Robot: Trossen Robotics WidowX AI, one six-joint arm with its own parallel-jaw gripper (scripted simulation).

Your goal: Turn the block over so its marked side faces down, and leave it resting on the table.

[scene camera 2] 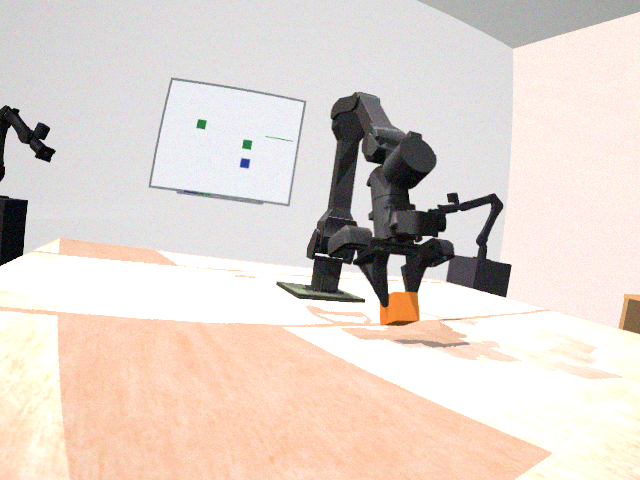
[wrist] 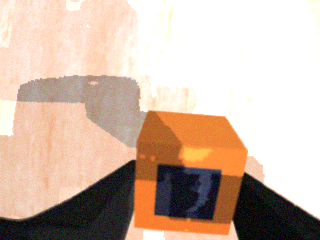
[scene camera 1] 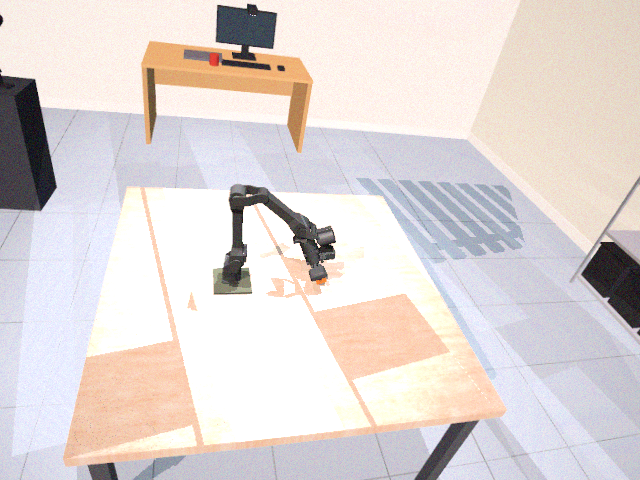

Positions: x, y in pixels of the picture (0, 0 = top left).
Labels:
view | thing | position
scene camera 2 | my gripper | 398, 307
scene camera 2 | block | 403, 309
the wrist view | my gripper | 184, 172
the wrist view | block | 189, 167

